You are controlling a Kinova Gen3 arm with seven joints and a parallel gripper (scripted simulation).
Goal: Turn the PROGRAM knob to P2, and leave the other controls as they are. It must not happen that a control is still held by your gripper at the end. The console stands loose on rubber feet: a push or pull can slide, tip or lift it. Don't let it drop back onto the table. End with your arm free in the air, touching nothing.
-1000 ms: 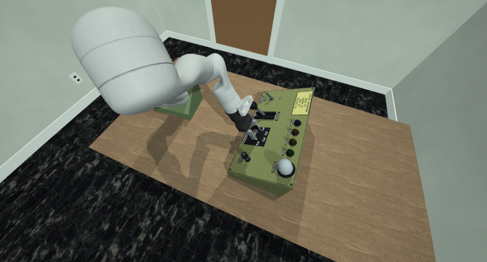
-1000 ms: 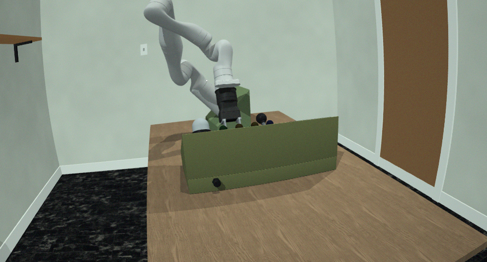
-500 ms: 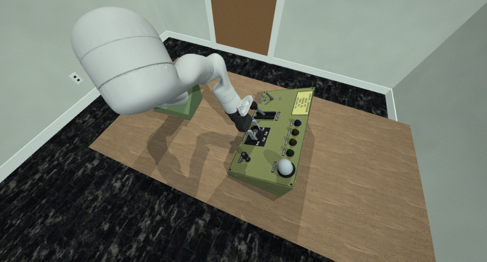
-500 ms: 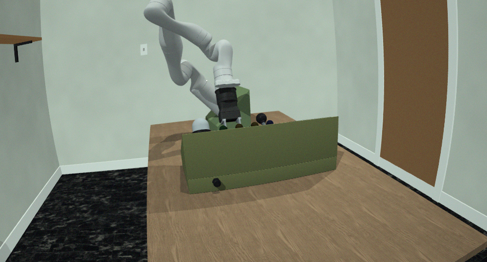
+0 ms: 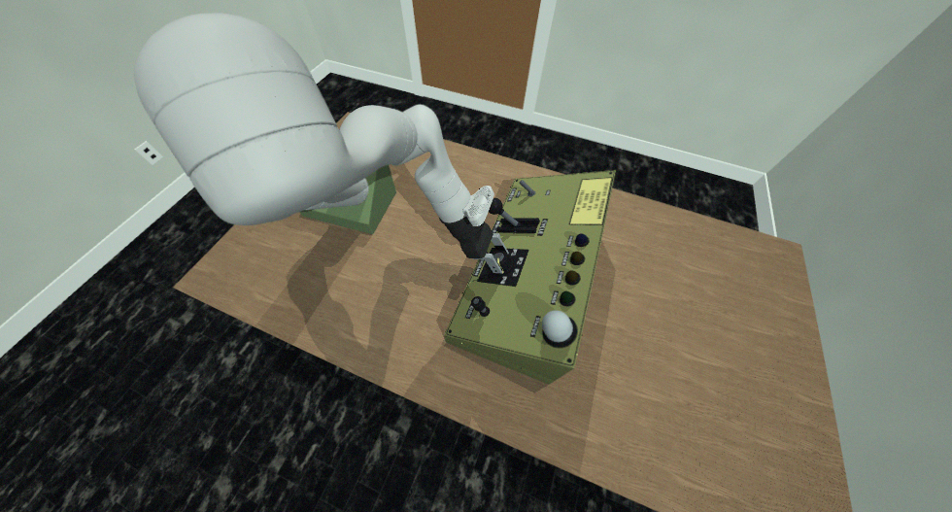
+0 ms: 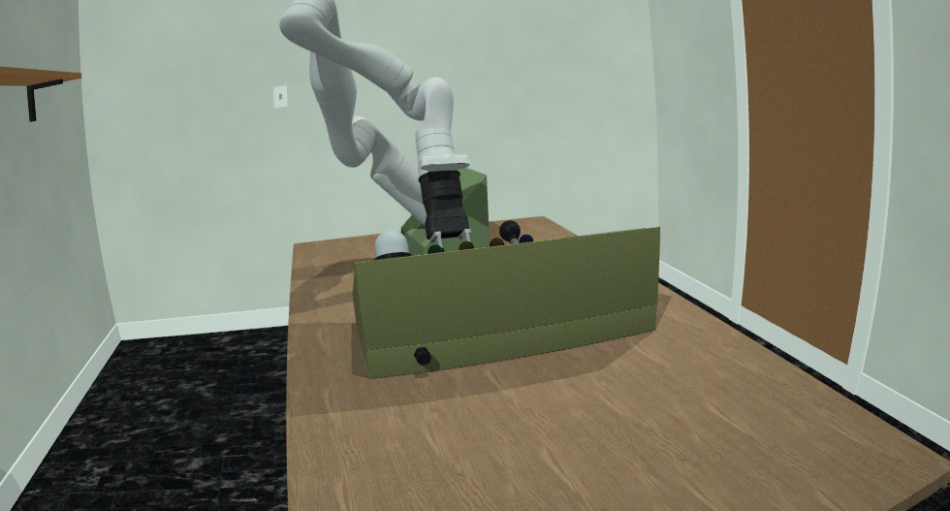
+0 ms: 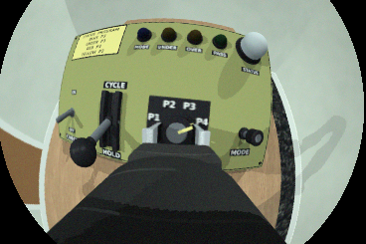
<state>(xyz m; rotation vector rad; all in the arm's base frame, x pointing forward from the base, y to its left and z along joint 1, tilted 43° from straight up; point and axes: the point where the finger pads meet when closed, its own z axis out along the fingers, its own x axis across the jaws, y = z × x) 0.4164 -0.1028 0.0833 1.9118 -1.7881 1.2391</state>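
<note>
The olive console is 5 cm to the left of my hand, 5 cm ahead of it and 3 cm below it. Also, from my hand: program knob: 1 cm to the right, 1 cm below, 1 cm ahead; black ball-topped lever: 12 cm to the left; black toggle switch: 12 cm to the right, 2 cm behind.
</note>
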